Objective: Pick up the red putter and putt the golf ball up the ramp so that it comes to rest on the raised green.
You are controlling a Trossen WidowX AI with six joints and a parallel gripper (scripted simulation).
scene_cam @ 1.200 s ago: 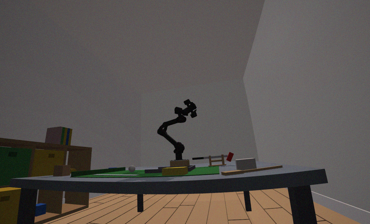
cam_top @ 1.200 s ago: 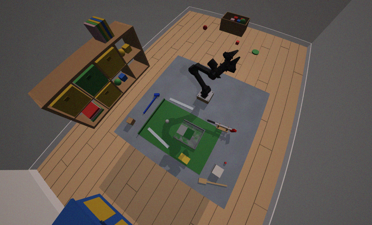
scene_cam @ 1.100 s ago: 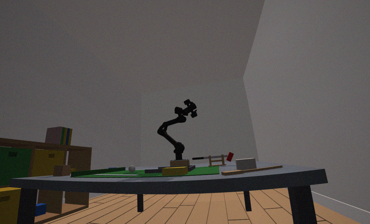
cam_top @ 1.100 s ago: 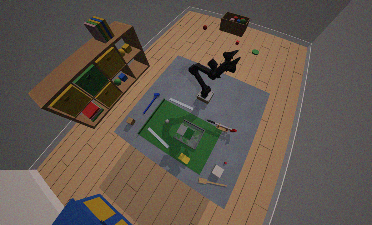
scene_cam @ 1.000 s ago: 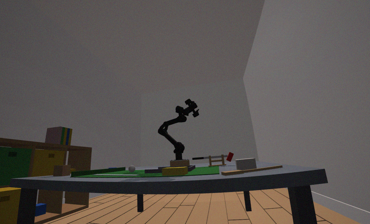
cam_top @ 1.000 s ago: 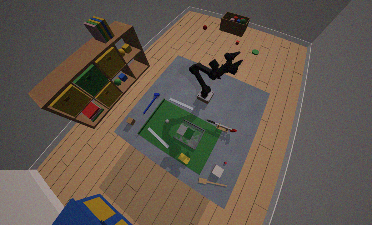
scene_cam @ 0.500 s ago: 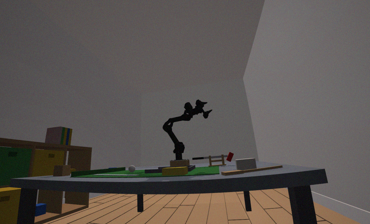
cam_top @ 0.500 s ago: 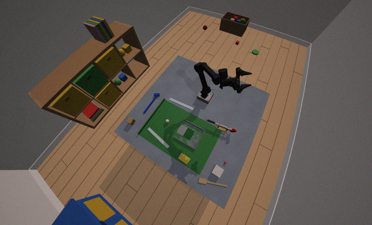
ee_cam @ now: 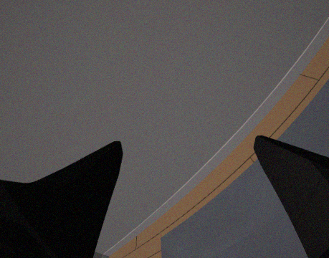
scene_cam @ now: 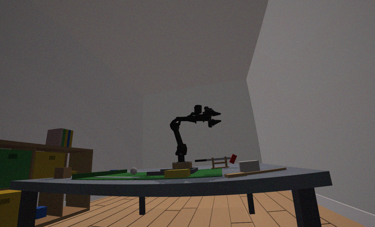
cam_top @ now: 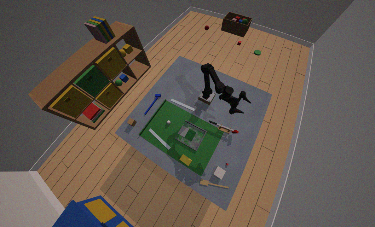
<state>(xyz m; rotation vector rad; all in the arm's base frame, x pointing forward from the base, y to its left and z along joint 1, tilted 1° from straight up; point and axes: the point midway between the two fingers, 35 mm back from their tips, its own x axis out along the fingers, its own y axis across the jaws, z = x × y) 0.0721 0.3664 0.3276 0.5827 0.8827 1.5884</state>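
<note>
Now: the wooden frame 35 cm below my gripper tip, 10 cm ahead of it and 4 cm to the right of it. From my gripper tip the other things lie so: yellow block 57 cm ahead, 37 cm below, 13 cm to the right; white golf ball 51 cm to the right, 42 cm ahead, 36 cm below; white block 46 cm ahead, 36 cm below, 16 cm to the left.
</note>
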